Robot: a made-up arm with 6 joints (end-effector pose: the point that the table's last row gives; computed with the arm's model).
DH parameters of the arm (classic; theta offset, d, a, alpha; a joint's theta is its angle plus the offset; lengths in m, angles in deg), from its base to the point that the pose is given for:
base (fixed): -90 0.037 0 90
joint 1: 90 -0.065 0.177 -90
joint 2: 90 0.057 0.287 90
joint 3: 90 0.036 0.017 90
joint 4: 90 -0.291 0.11 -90
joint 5: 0 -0.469 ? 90
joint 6: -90 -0.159 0.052 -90
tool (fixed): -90 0.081 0 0
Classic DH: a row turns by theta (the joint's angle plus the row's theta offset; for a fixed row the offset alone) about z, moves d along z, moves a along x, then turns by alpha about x.
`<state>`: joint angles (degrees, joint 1 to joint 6).
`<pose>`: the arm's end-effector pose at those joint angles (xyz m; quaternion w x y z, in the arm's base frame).
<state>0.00 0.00 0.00 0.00 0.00 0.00</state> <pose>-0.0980 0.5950 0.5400 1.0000 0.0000 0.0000 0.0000</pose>
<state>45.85 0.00 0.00 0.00 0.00 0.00</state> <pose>-0.0980 0.7754 -0.0396 0.9210 -0.3895 0.0000 0.0000</pose>
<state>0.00 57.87 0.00 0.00 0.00 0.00</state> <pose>0.2544 0.5950 0.5254 0.8752 0.0000 0.4838 0.0000</pose>
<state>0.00 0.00 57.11 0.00 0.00 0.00</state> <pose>-0.3441 -0.0287 0.5400 0.8784 0.0000 0.0000 0.4780</pose>
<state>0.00 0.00 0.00 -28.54 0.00 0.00</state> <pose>-0.0980 0.6702 0.2558 0.9691 -0.2465 0.0000 0.0000</pose>
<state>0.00 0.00 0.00 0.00 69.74 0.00</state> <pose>-0.1629 0.5950 0.2732 0.8205 0.0000 -0.5717 0.0000</pose>
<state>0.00 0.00 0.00 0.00 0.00 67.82</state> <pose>-0.0980 0.4876 0.5377 0.8299 0.5579 0.0000 0.0000</pose>
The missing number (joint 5, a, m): 0.099
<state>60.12 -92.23 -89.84 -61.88 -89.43 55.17</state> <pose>0.2533 0.8886 0.3596 0.6418 0.5837 -0.1138 -0.4842</pose>
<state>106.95 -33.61 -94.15 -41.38 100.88 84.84</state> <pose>0.7019 0.1196 -0.4732 0.3648 -0.6620 -0.3847 0.5298</pose>
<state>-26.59 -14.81 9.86 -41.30 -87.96 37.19</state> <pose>0.1708 0.4528 0.4219 0.8001 0.1655 0.5082 -0.2725</pose>
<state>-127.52 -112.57 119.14 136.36 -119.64 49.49</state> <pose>-0.4024 -0.6897 -0.2210 0.4981 0.1256 0.4528 0.7288</pose>
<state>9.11 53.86 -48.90 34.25 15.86 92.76</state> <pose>0.4869 0.6091 0.2632 0.6466 0.5704 -0.2651 -0.4315</pose>
